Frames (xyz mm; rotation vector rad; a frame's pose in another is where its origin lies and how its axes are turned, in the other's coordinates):
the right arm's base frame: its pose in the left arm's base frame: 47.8 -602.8 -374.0 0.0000 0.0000 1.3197
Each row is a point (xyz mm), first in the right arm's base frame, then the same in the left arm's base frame.
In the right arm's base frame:
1: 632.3 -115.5 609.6
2: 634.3 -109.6 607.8
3: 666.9 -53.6 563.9
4: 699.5 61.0 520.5
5: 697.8 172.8 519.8
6: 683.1 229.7 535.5
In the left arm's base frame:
1: 316.8 -19.0 235.6
2: 311.6 -15.6 233.8
3: 265.4 29.9 189.9
4: 162.5 89.9 146.5
5: 53.8 116.1 145.8
6: -5.0 116.0 161.5

